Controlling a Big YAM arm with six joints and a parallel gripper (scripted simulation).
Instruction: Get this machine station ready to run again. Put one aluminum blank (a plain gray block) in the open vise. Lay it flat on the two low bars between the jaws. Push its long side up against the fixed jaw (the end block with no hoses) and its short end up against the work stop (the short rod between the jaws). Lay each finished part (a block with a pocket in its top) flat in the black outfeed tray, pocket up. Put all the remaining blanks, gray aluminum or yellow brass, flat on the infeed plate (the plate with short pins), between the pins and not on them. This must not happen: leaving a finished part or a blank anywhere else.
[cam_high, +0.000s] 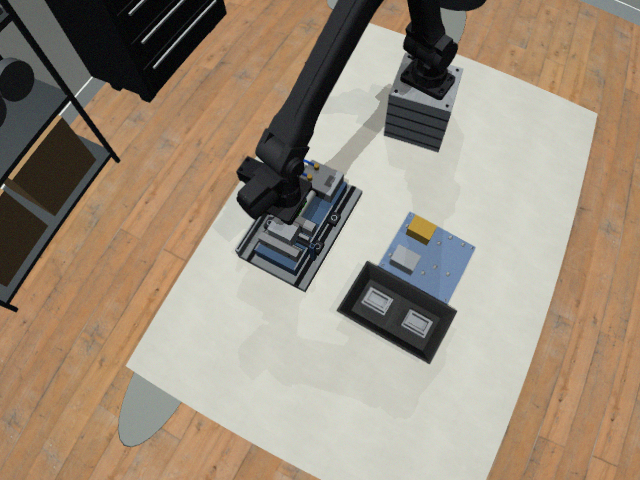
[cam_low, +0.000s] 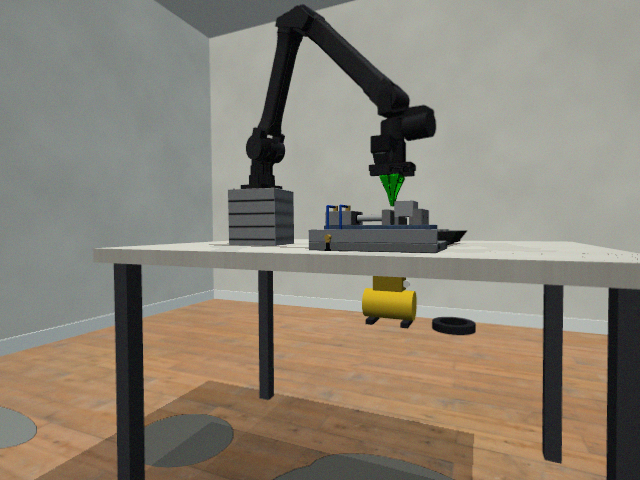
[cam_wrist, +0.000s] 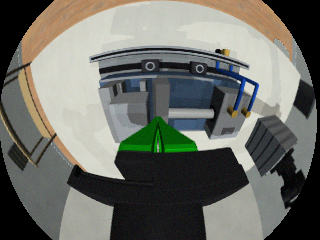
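The hose-end block lies 13 cm behind my hand, 1 cm to the right of it and 4 cm below it. The rest, counted from my hand: yellow brass blank 18 cm behind, 26 cm to the left, 9 cm below.
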